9 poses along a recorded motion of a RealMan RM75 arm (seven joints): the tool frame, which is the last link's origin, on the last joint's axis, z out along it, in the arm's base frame.
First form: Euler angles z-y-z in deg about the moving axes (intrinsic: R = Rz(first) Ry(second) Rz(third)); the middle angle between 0 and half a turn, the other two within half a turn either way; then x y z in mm.
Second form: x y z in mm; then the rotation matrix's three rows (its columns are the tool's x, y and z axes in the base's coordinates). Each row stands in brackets. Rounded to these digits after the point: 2 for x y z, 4 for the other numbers.
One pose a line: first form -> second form
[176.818 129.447 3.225 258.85 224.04 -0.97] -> [258.85 224.04 -0.97], [[0.6303 -0.0911 -0.7710], [-0.0914 -0.9949 0.0429], [-0.7710 0.0434 -0.6354]]
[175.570 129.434 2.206 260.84 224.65 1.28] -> [260.84 224.65 1.28], [[0.6298 -0.1016 -0.7700], [-0.0874 -0.9944 0.0597], [-0.7718 0.0297 -0.6352]]
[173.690 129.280 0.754 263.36 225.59 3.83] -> [263.36 225.59 3.83], [[0.6278 -0.1182 -0.7694], [-0.0827 -0.9929 0.0851], [-0.7740 0.0102 -0.6331]]
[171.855 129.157 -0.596 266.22 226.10 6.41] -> [266.22 226.10 6.41], [[0.6265 -0.1352 -0.7676], [-0.0792 -0.9908 0.1099], [-0.7754 -0.0081 -0.6314]]
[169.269 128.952 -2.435 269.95 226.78 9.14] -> [269.95 226.78 9.14], [[0.6250 -0.1598 -0.7641], [-0.0752 -0.9866 0.1448], [-0.7770 -0.0330 -0.6287]]
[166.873 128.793 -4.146 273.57 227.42 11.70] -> [273.57 227.42 11.70], [[0.6250 -0.1824 -0.7590], [-0.0715 -0.9816 0.1770], [-0.7774 -0.0564 -0.6265]]
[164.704 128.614 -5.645 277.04 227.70 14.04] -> [277.04 227.70 14.04], [[0.6250 -0.2033 -0.7537], [-0.0690 -0.9761 0.2061], [-0.7776 -0.0769 -0.6241]]
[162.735 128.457 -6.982 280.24 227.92 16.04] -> [280.24 227.92 16.04], [[0.6256 -0.2224 -0.7478], [-0.0671 -0.9703 0.2324], [-0.7773 -0.0952 -0.6219]]
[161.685 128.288 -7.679 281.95 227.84 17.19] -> [281.95 227.84 17.19], [[0.6249 -0.2328 -0.7451], [-0.0661 -0.9668 0.2466], [-0.7779 -0.1049 -0.6196]]
